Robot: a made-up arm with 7 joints.
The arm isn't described. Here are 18 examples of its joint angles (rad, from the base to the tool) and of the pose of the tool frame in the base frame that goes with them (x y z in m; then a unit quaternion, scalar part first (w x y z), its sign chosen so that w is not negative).
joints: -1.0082 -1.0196 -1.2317 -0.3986 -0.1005 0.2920 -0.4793
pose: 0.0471 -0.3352 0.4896 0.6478 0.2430 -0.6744 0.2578
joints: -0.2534 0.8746 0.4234 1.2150 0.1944 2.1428 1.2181
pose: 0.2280 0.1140 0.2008 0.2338 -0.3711 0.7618 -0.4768
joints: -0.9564 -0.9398 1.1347 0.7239 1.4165 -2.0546 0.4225
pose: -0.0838 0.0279 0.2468 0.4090 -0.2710 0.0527 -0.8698
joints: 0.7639 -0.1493 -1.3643 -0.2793 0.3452 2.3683 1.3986
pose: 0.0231 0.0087 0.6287 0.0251 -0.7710 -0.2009 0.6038
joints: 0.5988 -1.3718 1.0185 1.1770 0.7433 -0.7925 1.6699
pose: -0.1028 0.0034 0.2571 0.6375 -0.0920 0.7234 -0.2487
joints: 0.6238 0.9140 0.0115 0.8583 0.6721 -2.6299 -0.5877
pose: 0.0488 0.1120 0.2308 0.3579 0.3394 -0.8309 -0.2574
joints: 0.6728 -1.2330 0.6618 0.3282 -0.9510 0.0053 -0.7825
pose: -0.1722 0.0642 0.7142 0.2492 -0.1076 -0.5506 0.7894
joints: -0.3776 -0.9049 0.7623 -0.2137 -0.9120 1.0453 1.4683
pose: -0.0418 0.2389 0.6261 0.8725 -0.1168 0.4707 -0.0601
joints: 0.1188 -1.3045 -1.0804 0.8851 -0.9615 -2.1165 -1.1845
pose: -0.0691 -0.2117 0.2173 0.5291 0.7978 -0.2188 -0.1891
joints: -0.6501 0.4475 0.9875 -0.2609 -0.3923 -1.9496 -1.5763
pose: -0.0294 0.2836 0.3001 0.3492 0.3156 0.5870 0.6587
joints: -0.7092 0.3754 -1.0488 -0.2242 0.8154 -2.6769 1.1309
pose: 0.0014 0.1472 0.5018 0.2615 0.8764 -0.4026 -0.0380
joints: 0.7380 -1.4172 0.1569 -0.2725 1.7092 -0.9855 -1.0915
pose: 0.1554 0.0656 0.1303 0.7079 -0.1924 0.4996 0.4608
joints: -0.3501 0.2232 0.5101 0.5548 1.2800 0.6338 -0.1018
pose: 0.2658 -0.1135 0.3762 0.9082 -0.0415 0.3529 0.2213
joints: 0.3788 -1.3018 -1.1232 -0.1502 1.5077 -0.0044 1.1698
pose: -0.0110 0.2740 0.3349 0.3089 -0.1442 -0.8621 -0.3749
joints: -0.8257 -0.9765 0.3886 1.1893 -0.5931 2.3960 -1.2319
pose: -0.2633 0.3650 0.3776 0.4126 0.0553 -0.1884 -0.8895
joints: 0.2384 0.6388 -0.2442 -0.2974 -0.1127 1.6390 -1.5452
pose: -0.3586 0.0582 0.4395 0.3756 0.6663 0.4461 -0.4647
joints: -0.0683 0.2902 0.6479 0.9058 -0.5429 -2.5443 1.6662
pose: -0.0802 0.2192 0.1378 0.3819 0.5647 -0.3226 0.6566
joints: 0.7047 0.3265 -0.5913 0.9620 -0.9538 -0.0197 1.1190
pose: -0.0234 -0.2325 0.1727 0.0900 -0.4298 -0.3327 0.8346
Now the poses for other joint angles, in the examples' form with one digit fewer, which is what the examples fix.
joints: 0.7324 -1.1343 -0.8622 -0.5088 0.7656 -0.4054 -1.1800
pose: 0.284 0.297 0.305 0.610 0.517 0.022 0.600
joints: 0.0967 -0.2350 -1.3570 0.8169 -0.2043 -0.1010 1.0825
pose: -0.113 -0.119 0.375 0.214 -0.139 0.006 0.967
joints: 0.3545 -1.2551 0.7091 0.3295 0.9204 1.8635 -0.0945
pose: 0.035 0.193 0.177 0.174 -0.107 -0.662 -0.721
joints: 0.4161 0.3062 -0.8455 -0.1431 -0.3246 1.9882 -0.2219
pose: -0.241 -0.100 0.453 0.123 0.763 0.380 -0.508
